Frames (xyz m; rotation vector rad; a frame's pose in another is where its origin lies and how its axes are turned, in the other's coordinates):
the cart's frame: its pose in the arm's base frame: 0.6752 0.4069 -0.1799 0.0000 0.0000 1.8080
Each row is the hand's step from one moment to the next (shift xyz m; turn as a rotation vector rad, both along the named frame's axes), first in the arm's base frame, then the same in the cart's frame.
Working: the arm's base frame: its pose in the cart's frame: -0.2368 0.7519 0.1799 0.0000 0.0000 -1.8080

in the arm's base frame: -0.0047 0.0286 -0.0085 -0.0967 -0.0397 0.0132
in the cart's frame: 0.0289 -0.0022 -0.0085 -0.0159 0.1033 0.0132
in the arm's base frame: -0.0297 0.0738 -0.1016 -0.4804 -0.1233 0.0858
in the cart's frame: 0.0787 0.0115 -0.1016 -0.0070 0.4959 0.0858
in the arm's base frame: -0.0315 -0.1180 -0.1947 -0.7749 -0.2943 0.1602
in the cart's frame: -0.1073 0.0583 -0.1947 -0.1040 0.8224 0.1602
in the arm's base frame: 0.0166 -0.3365 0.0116 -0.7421 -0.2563 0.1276
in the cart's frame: -0.3310 0.0629 0.0116 -0.0747 0.7815 0.1276
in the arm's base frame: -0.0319 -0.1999 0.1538 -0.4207 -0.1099 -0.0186
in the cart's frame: -0.1868 0.0780 0.1538 -0.0080 0.4347 -0.0186
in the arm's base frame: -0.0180 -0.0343 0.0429 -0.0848 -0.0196 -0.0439
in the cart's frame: -0.0291 0.0256 0.0429 0.0009 0.0870 -0.0439
